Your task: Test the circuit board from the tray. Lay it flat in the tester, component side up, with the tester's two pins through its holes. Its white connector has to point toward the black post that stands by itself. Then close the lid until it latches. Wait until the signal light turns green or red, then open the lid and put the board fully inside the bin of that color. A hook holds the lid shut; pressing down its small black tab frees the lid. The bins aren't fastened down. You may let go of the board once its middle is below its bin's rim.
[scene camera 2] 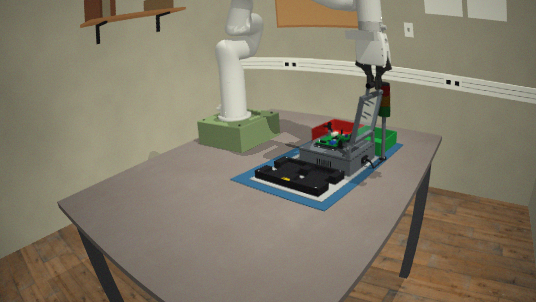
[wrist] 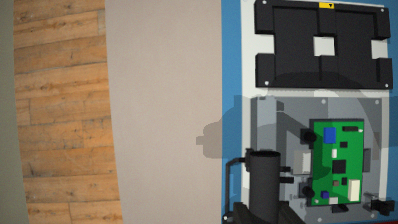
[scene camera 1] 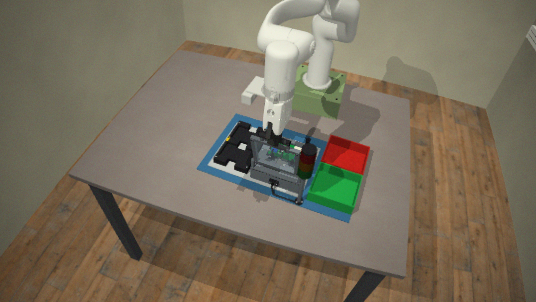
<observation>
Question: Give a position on a clear lid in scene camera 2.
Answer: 369,104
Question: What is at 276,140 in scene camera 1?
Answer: My gripper.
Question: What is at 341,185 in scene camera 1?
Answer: A green bin.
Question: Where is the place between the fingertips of my gripper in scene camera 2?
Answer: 374,88
</observation>
